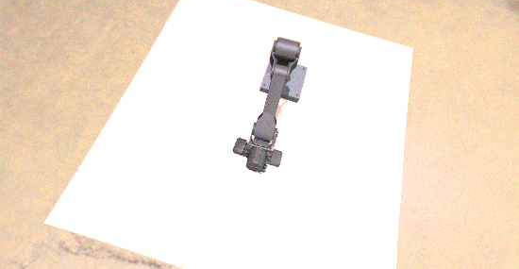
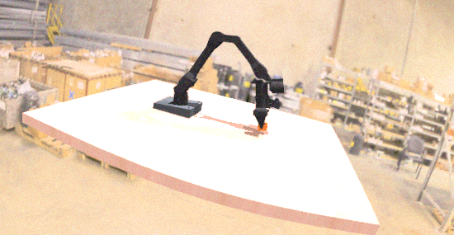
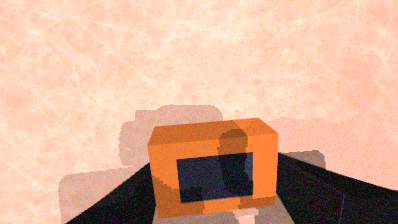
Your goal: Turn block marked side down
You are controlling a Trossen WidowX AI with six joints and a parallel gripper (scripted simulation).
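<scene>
Right now my gripper tip is 1 cm below the block.
</scene>
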